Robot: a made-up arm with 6 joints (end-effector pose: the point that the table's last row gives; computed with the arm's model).
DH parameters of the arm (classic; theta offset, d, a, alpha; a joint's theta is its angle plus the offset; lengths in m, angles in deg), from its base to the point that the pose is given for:
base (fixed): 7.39 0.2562 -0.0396 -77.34
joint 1: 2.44 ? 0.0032 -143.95
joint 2: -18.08 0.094 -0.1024 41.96
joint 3: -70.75 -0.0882 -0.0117 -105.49
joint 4: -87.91 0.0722 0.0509 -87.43
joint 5: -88.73 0.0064 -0.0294 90
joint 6: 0 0.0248 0 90
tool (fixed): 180 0.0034 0 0
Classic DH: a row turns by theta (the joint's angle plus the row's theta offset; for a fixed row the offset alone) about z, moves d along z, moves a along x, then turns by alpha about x.
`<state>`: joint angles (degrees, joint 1 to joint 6).
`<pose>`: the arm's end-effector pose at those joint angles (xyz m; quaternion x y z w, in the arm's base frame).
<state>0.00 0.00 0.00 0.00 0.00 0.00</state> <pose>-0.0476 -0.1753 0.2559 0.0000 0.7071 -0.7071 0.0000</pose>
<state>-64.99 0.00 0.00 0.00 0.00 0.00</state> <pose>-0.0645 -0.1667 0.2087 0.4508 0.6441 -0.5487 0.2843</pose>
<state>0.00 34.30 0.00 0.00 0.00 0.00</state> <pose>-0.0917 -0.1557 0.2352 -0.2937 -0.6882 0.6631 0.0194</pose>
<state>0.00 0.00 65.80 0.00 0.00 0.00</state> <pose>-0.0794 -0.2169 0.2659 -0.3901 -0.5001 0.6873 0.3540</pose>
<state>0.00 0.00 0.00 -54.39 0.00 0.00</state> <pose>-0.0468 -0.1977 0.2631 0.0217 0.3062 -0.9517 0.0073</pose>
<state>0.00 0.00 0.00 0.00 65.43 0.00</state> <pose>-0.0079 -0.1753 0.2681 0.3822 -0.5950 0.5949 0.3821</pose>
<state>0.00 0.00 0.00 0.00 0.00 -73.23</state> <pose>-0.0509 -0.1728 0.2559 -0.4217 -0.5676 0.5675 0.4218</pose>
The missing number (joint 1, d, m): -0.0729
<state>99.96 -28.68 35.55 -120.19 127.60 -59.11</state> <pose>0.0732 -0.2010 0.1134 0.3212 -0.8030 -0.4752 0.1619</pose>
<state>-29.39 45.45 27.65 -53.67 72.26 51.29</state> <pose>-0.1226 -0.1908 0.1898 -0.1099 -0.8641 0.3597 0.3345</pose>
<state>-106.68 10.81 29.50 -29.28 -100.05 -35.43</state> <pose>0.0091 -0.2115 0.1338 0.9101 -0.2528 0.1541 0.2900</pose>
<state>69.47 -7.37 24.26 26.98 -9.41 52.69</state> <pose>0.0153 -0.1738 0.2525 0.5235 -0.7194 0.4460 0.0972</pose>
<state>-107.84 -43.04 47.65 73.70 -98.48 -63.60</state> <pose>-0.0493 -0.1525 0.2806 0.4946 0.3298 0.7650 0.2479</pose>
